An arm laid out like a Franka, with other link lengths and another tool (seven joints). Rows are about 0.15 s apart.
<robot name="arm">
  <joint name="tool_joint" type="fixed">
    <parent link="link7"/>
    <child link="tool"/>
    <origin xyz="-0.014 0.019 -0.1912" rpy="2.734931 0 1.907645"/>
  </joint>
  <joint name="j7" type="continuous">
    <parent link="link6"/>
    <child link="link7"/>
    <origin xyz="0.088 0 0" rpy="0 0 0"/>
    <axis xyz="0 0 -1"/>
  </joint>
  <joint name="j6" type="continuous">
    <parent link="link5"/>
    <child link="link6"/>
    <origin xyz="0 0 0" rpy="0 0 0"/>
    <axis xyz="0 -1 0"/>
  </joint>
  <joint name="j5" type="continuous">
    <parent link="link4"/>
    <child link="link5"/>
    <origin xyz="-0.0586 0 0.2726" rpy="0 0 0"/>
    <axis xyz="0 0 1"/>
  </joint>
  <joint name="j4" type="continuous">
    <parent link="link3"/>
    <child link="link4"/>
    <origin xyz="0.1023 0 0" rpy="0 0 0"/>
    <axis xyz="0 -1 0"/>
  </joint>
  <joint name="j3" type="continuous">
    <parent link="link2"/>
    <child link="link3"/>
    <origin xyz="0 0 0.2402" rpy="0 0 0"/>
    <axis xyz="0 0 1"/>
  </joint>
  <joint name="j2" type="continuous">
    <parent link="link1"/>
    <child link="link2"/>
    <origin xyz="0 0 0" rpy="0 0 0"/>
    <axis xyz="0 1 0"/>
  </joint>
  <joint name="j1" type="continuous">
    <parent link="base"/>
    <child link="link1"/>
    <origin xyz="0 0 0.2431" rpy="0 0 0"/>
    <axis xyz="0 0 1"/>
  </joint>
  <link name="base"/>
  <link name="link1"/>
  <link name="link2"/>
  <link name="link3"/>
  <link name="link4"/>
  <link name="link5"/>
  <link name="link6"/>
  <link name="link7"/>
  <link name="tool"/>
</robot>
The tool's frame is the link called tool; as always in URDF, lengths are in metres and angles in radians. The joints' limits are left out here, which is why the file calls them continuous.
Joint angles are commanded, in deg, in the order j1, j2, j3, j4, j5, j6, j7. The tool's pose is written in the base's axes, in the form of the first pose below.
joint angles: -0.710 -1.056 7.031 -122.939 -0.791 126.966 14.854
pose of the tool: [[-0.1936 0.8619 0.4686 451.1], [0.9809 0.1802 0.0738 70.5], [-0.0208 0.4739 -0.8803 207.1], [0 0 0 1]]
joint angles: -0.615 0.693 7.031 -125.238 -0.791 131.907 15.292
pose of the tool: [[-0.1885 0.8555 0.4823 453.9], [0.9819 0.1727 0.0775 72.0], [-0.0170 0.4882 -0.8726 187.5], [0 0 0 1]]
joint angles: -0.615 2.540 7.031 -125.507 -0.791 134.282 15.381
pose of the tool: [[-0.1872 0.8536 0.4861 458.0], [0.9822 0.1692 0.0812 72.9], [-0.0129 0.4927 -0.8701 175.3], [0 0 0 1]]
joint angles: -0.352 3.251 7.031 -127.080 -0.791 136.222 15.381
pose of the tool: [[-0.1921 0.8558 0.4804 454.5], [0.9813 0.1728 0.0846 74.8], [-0.0106 0.4877 -0.8730 163.4], [0 0 0 1]]
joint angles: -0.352 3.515 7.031 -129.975 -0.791 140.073 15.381
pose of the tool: [[-0.1926 0.8498 0.4907 450.1], [0.9812 0.1720 0.0871 74.6], [-0.0104 0.4982 -0.8670 150.8], [0 0 0 1]]
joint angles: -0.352 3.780 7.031 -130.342 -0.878 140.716 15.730
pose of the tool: [[-0.1877 0.8505 0.4913 449.7], [0.9822 0.1677 0.0850 74.6], [-0.0101 0.4985 -0.8668 147.7], [0 0 0 1]]
